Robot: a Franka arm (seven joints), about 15 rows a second.
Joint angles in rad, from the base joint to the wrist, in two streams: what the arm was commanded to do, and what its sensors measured. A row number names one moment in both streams.
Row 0, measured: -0.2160, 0.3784, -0.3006, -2.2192, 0.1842, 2.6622, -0.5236
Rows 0 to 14, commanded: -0.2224, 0.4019, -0.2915, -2.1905, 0.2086, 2.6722, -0.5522; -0.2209, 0.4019, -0.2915, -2.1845, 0.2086, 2.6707, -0.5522; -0.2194, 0.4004, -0.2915, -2.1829, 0.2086, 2.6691, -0.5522; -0.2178, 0.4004, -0.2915, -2.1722, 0.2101, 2.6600, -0.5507; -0.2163, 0.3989, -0.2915, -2.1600, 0.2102, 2.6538, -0.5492; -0.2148, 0.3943, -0.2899, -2.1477, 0.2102, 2.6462, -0.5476; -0.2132, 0.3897, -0.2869, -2.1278, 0.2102, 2.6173, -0.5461; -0.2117, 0.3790, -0.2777, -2.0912, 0.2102, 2.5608, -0.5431; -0.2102, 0.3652, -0.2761, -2.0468, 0.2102, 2.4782, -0.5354; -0.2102, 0.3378, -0.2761, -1.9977, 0.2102, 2.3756, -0.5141; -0.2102, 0.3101, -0.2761, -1.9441, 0.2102, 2.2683, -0.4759; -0.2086, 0.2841, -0.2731, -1.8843, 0.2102, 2.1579, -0.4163; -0.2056, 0.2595, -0.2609, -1.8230, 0.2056, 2.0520, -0.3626; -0.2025, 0.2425, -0.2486, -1.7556, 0.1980, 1.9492, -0.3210; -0.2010, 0.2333, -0.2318, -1.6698, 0.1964, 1.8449, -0.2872
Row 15, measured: -0.2037, 0.2859, -0.2665, -1.8386, 0.1953, 2.0901, -0.3925
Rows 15 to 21, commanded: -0.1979, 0.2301, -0.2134, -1.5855, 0.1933, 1.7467, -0.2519; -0.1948, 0.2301, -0.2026, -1.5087, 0.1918, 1.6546, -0.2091; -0.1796, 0.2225, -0.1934, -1.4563, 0.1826, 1.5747, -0.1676; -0.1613, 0.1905, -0.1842, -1.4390, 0.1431, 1.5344, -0.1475; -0.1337, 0.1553, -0.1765, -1.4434, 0.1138, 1.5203, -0.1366; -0.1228, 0.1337, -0.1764, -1.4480, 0.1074, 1.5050, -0.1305; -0.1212, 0.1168, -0.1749, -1.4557, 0.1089, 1.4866, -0.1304
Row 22, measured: -0.1466, 0.1590, -0.1776, -1.4557, 0.1395, 1.5413, -0.1622
